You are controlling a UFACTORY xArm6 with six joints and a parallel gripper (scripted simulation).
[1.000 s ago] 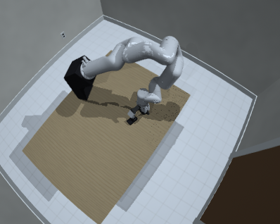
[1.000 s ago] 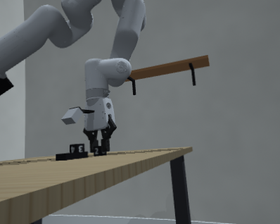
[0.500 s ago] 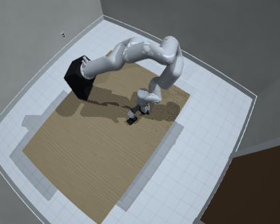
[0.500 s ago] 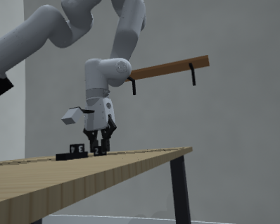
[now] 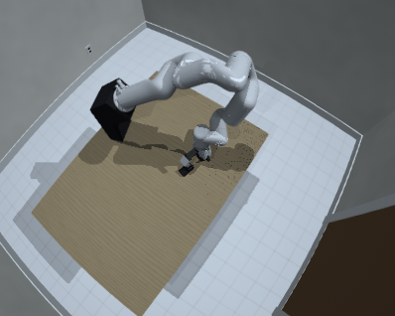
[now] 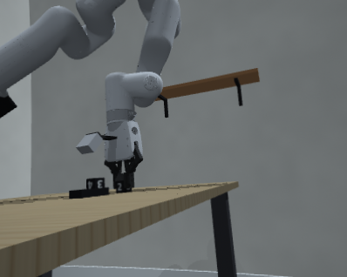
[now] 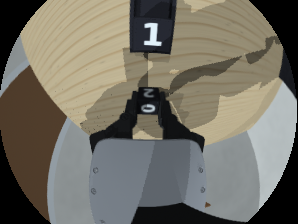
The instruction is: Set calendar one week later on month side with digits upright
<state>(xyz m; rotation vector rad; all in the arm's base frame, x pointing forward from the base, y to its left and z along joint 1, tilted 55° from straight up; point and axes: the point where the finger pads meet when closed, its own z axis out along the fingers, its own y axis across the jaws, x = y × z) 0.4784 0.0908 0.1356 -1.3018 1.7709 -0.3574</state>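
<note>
Right now the black cube is 9 cm to the right of my hand and 1 cm behind it. Also, from my hand: black calendar tray: 11 cm to the right, 2 cm below, 1 cm behind.
</note>
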